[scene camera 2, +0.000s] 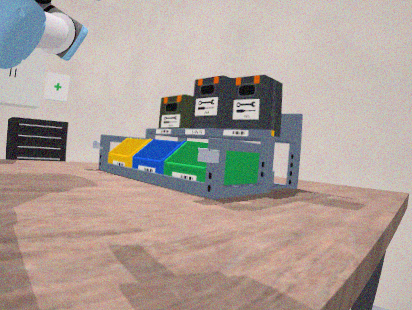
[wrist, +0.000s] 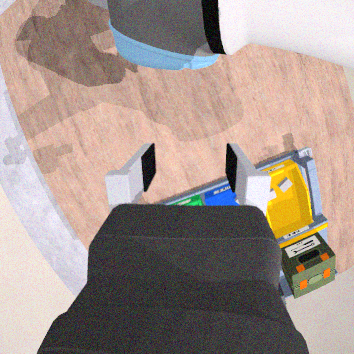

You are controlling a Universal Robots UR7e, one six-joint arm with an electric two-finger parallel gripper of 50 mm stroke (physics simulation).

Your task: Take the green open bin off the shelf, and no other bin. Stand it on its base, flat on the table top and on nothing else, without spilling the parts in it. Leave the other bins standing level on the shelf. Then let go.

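Frame: origin at the arm's base, x left, y back, z up, level; metres.
Seen in the pictures: gripper, fingertip midpoint: [wrist: 190, 157].
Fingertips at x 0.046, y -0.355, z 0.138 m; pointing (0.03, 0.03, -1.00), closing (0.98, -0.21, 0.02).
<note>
Pixels of each thing's middle, then the offset from my fingertips to it. "spot": a spot on its surface instead. Level surfaces: height alone.
- green open bin, body centre: [scene camera 2: 219, 164] [wrist: 191, 238] dx -0.053, dy -0.257, dz -0.283 m
- grey shelf, surface spot: [scene camera 2: 150, 175] spot: dx +0.005, dy -0.151, dz -0.312 m
- blue bin, body centre: [scene camera 2: 179, 159] [wrist: 238, 223] dx +0.058, dy -0.241, dz -0.283 m
- yellow bin, body centre: [wrist: 283, 205] [scene camera 2: 149, 155] dx +0.169, dy -0.221, dz -0.283 m
- table top, its level: dz -0.326 m
- olive box, body centre: [wrist: 306, 263] [scene camera 2: 182, 115] dx +0.186, dy -0.317, dz -0.176 m
The green open bin [scene camera 2: 187, 162] [wrist: 192, 201] sits in the lower level of the grey shelf [scene camera 2: 150, 175] at its right end in the scene view, with a label on its front. In the wrist view a strip of it shows; the gripper body hides the rest, and its parts cannot be seen. The blue bin [scene camera 2: 159, 156] [wrist: 220, 199] stands beside it, then the yellow bin [scene camera 2: 129, 151] [wrist: 287, 200]. My gripper [wrist: 190, 157] is open and empty, high above the table top [scene camera 2: 125, 220] [wrist: 185, 100], apart from the bins. Its fingers do not show in the scene view.
On the shelf's upper level stand an olive box [scene camera 2: 175, 112] [wrist: 309, 267] and two dark boxes [scene camera 2: 210, 102] [scene camera 2: 255, 102] with orange latches. The arm [scene camera 2: 55, 32] [wrist: 280, 30] is at the upper left in the scene view. A black drawer cabinet [scene camera 2: 37, 140] is behind the table.
</note>
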